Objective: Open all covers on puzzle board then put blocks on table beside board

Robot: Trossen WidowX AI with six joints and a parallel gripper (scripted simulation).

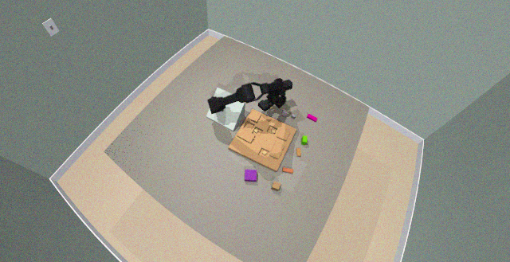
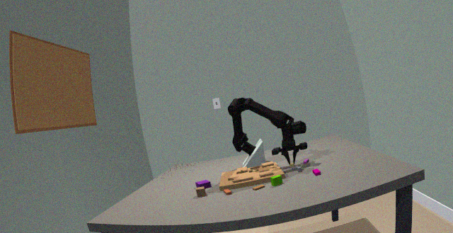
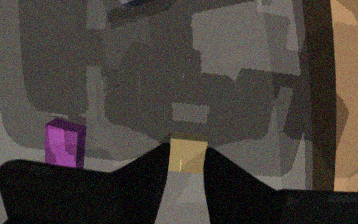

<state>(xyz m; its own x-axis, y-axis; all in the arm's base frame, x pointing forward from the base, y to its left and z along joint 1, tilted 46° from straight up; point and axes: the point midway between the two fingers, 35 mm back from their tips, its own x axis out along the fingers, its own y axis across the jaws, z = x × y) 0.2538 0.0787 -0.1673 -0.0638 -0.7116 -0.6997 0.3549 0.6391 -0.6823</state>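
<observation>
Now: gripper tip 21 cm to the left of the tan puzzle board, 5 cm short of it and 1 cm below it. Also, from my gripper tip: grey block (15 cm ahead); magenta piece (27 cm ahead, 5 cm to the left); violet piece (8 cm to the left, 1 cm ahead).
</observation>
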